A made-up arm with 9 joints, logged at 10 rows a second.
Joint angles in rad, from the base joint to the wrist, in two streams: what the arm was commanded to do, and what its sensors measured. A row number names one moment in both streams.
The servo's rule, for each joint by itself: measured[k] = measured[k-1] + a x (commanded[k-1-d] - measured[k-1]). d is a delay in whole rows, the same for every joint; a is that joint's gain. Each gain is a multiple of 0.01, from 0.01 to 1. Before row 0 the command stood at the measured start. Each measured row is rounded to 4 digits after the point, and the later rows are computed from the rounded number. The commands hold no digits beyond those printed.
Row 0, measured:
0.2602, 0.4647, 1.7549, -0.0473, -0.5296, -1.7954, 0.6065, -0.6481, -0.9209
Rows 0 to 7, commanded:
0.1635, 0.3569, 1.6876, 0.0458, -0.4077, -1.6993, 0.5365, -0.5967, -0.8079
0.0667, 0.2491, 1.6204, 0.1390, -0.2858, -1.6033, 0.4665, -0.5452, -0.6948
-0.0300, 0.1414, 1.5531, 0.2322, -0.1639, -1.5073, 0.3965, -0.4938, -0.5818
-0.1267, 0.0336, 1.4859, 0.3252, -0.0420, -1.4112, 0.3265, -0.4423, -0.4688
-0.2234, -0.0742, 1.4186, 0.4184, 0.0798, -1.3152, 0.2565, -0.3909, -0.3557
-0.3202, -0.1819, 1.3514, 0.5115, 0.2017, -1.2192, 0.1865, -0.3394, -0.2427
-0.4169, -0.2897, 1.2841, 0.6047, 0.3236, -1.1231, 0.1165, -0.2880, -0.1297
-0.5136, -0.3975, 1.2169, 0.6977, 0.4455, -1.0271, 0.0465, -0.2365, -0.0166
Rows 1 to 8, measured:
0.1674, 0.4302, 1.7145, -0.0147, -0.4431, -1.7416, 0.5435, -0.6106, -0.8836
0.0707, 0.3722, 1.6580, 0.0391, -0.3314, -1.6642, 0.4742, -0.5629, -0.8213
-0.0260, 0.2983, 1.5951, 0.1067, -0.2125, -1.5763, 0.4043, -0.5125, -0.7423
-0.1227, 0.2136, 1.5296, 0.1832, -0.0914, -1.4838, 0.3343, -0.4613, -0.6520
-0.2194, 0.1215, 1.4630, 0.2655, 0.0302, -1.3894, 0.2643, -0.4099, -0.5542
-0.3162, 0.0244, 1.3960, 0.3516, 0.1520, -1.2941, 0.1943, -0.3584, -0.4514
-0.4129, -0.0761, 1.3289, 0.4402, 0.2738, -1.1983, 0.1243, -0.3070, -0.3452
-0.5096, -0.1789, 1.2617, 0.5303, 0.3957, -1.1024, 0.0543, -0.2555, -0.2368
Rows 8 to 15, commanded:
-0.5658, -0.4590, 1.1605, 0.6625, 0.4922, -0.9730, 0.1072, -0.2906, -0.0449
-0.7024, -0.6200, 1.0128, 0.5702, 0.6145, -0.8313, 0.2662, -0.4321, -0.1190
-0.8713, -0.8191, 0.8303, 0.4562, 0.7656, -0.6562, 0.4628, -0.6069, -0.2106
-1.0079, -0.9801, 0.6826, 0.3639, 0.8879, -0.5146, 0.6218, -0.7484, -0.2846
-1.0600, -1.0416, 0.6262, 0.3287, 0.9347, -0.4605, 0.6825, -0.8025, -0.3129
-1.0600, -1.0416, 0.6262, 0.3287, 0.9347, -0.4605, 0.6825, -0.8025, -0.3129
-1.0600, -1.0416, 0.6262, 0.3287, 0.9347, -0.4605, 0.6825, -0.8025, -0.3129
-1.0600, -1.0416, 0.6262, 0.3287, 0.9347, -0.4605, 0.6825, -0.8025, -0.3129
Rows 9 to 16, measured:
-0.5636, -0.2685, 1.2010, 0.5766, 0.4642, -1.0299, 0.1019, -0.2811, -0.1735
-0.6968, -0.3810, 1.0881, 0.5744, 0.5709, -0.9187, 0.2498, -0.3913, -0.1555
-0.8643, -0.5212, 0.9334, 0.5330, 0.7091, -0.7717, 0.4415, -0.5487, -0.1737
-1.0022, -0.6680, 0.7829, 0.4738, 0.8360, -0.6277, 0.6038, -0.6945, -0.2103
-1.0577, -0.7876, 0.6889, 0.4230, 0.9061, -0.5341, 0.6746, -0.7733, -0.2442
-1.0599, -0.8689, 0.6513, 0.3900, 0.9264, -0.4929, 0.6817, -0.7946, -0.2669
-1.0600, -0.9242, 0.6362, 0.3685, 0.9323, -0.4748, 0.6824, -0.8004, -0.2821
-1.0600, -0.9618, 0.6302, 0.3546, 0.9340, -0.4668, 0.6825, -0.8019, -0.2923

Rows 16 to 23, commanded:
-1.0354, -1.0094, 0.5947, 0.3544, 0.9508, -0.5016, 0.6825, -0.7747, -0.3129
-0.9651, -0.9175, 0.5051, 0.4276, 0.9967, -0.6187, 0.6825, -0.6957, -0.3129
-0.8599, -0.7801, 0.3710, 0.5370, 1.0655, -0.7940, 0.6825, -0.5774, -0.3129
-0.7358, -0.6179, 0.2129, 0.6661, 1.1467, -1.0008, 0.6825, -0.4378, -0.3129
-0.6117, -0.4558, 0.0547, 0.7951, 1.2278, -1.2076, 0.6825, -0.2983, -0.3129
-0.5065, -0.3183, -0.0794, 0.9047, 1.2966, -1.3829, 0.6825, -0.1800, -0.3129
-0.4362, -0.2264, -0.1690, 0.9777, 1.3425, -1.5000, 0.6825, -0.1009, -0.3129
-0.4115, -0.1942, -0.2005, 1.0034, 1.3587, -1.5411, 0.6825, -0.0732, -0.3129
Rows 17 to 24, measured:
-1.0364, -0.9770, 0.6089, 0.3545, 0.9459, -0.4863, 0.6825, -0.7820, -0.2991
-0.9680, -0.9580, 0.5466, 0.3801, 0.9820, -0.5604, 0.6825, -0.7190, -0.3037
-0.8642, -0.9011, 0.4412, 0.4350, 1.0413, -0.6912, 0.6825, -0.6156, -0.3067
-0.7409, -0.8105, 0.3042, 0.5159, 1.1161, -0.8646, 0.6825, -0.4858, -0.3087
-0.6169, -0.6970, 0.1545, 0.6136, 1.1954, -1.0567, 0.6825, -0.3489, -0.3101
-0.5109, -0.5758, 0.0142, 0.7155, 1.2673, -1.2394, 0.6825, -0.2256, -0.3110
-0.4392, -0.4640, -0.0957, 0.8073, 1.3207, -1.3853, 0.6825, -0.1346, -0.3116
-0.4126, -0.3777, -0.1586, 0.8759, 1.3477, -1.4725, 0.6825, -0.0898, -0.3120

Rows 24 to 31, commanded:
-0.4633, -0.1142, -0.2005, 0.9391, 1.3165, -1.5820, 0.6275, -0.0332, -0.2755
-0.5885, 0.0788, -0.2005, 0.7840, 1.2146, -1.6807, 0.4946, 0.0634, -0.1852
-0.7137, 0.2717, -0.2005, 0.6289, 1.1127, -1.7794, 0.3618, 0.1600, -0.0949
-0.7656, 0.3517, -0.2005, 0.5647, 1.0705, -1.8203, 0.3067, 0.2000, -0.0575
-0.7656, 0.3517, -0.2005, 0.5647, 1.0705, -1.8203, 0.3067, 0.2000, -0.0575
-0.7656, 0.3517, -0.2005, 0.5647, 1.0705, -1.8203, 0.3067, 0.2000, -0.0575
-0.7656, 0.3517, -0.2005, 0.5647, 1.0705, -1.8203, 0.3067, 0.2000, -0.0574
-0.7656, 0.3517, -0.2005, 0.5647, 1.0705, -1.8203, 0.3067, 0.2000, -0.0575
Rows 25 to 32, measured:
-0.4613, -0.2934, -0.1837, 0.8980, 1.3255, -1.5338, 0.6330, -0.0485, -0.3000
-0.5834, -0.1743, -0.1938, 0.8581, 1.2468, -1.6161, 0.5084, 0.0332, -0.2621
-0.7085, -0.0316, -0.1978, 0.7779, 1.1516, -1.7075, 0.3765, 0.1258, -0.2069
-0.7633, 0.0911, -0.1994, 0.7033, 1.0940, -1.7707, 0.3137, 0.1800, -0.1576
-0.7655, 0.1745, -0.2001, 0.6548, 1.0773, -1.7985, 0.3074, 0.1946, -0.1246
-0.7656, 0.2312, -0.2003, 0.6233, 1.0725, -1.8107, 0.3068, 0.1985, -0.1025
-0.7656, 0.2698, -0.2004, 0.6028, 1.0711, -1.8161, 0.3067, 0.1996, -0.0876
-0.7656, 0.2960, -0.2005, 0.5895, 1.0707, -1.8185, 0.3067, 0.1999, -0.0777

